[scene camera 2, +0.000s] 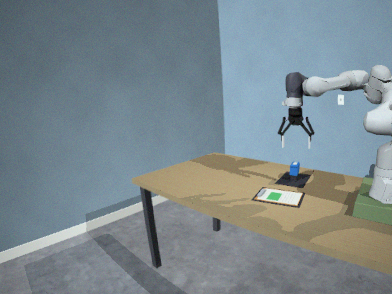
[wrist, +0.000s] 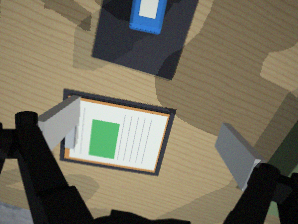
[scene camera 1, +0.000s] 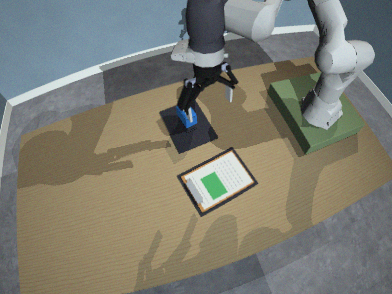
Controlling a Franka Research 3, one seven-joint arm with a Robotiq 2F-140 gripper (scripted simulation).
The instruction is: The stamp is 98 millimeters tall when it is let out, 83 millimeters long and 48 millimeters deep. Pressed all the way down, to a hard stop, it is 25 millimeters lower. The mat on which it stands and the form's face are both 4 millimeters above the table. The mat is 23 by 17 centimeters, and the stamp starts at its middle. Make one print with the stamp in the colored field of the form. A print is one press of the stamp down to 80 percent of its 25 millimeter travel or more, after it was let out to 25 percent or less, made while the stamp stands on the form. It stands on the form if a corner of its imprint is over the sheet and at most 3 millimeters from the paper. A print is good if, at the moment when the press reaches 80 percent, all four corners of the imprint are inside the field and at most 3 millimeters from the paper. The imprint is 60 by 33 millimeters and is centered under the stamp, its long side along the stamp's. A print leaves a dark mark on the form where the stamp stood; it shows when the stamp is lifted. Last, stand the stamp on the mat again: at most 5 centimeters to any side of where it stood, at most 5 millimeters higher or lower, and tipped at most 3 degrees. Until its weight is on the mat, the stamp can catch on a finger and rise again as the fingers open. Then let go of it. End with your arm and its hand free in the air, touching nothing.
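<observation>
Form, in the pictures. My gripper, in the pictures, wrist view included.
</observation>
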